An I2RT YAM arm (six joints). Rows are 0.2 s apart.
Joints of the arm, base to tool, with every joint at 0 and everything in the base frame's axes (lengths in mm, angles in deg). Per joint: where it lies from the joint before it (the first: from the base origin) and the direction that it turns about. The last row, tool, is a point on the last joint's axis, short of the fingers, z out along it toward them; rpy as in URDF.
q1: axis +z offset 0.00 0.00 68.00
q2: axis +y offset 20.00 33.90 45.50
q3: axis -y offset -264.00 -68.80 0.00
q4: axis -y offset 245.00 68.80 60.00
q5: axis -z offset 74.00 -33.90 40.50
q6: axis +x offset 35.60 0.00 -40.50
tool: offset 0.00 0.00 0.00 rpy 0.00 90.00 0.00
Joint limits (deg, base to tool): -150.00..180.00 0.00..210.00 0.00..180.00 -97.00..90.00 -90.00..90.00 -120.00..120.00
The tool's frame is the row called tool.
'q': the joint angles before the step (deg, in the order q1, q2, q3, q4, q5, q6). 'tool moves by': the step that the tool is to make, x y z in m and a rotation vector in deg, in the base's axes. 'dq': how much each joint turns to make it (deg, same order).
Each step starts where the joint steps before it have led.
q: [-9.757, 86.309, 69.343, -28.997, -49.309, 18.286]
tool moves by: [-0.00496, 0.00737, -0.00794, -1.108, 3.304, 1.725]
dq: [1.227, 0.086, -0.437, -4.222, 0.878, -2.202]
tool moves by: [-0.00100, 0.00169, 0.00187, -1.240, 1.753, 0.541]
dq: [0.356, 0.440, 1.576, -3.860, 1.055, -1.576]
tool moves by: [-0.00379, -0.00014, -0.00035, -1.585, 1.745, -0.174]
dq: [0.000, -0.174, 0.446, -3.083, 1.583, -1.323]
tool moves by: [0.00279, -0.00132, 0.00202, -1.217, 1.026, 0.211]
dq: [-0.089, 1.138, 2.017, -2.721, 0.967, -1.408]
